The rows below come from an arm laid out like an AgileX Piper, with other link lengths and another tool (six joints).
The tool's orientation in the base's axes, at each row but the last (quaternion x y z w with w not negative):
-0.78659, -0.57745, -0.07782, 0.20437
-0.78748, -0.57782, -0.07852, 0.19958
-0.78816, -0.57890, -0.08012, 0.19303
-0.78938, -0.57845, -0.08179, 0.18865
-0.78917, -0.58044, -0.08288, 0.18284
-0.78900, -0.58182, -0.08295, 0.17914
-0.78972, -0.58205, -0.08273, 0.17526
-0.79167, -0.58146, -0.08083, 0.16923
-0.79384, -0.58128, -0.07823, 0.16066
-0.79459, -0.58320, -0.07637, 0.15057
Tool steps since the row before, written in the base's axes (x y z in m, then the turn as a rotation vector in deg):
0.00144, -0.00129, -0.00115, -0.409, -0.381, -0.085
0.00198, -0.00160, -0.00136, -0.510, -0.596, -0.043
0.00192, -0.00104, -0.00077, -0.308, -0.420, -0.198
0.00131, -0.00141, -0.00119, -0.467, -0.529, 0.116
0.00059, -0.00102, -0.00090, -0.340, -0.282, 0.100
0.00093, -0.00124, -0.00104, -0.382, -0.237, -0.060
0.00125, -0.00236, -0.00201, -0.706, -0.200, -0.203
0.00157, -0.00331, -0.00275, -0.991, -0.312, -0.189
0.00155, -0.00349, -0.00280, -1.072, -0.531, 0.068
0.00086, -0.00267, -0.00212, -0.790, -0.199, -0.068
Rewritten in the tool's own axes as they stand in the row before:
-0.00108, 0.00194, 0.00035, -0.496, -0.270, -0.033
-0.00125, 0.00257, 0.00037, -0.702, -0.320, -0.148
-0.00058, 0.00224, 0.00010, -0.537, -0.142, 0.044
-0.00124, 0.00184, 0.00042, -0.575, -0.327, -0.272
-0.00103, 0.00100, 0.00039, -0.322, -0.268, -0.173
-0.00117, 0.00140, 0.00042, -0.349, -0.290, -0.005
-0.00239, 0.00216, 0.00089, -0.464, -0.581, 0.165
-0.00336, 0.00285, 0.00125, -0.648, -0.823, 0.131
-0.00352, 0.00288, 0.00132, -0.790, -0.883, -0.180
-0.00278, 0.00187, 0.00108, -0.443, -0.686, 0.042

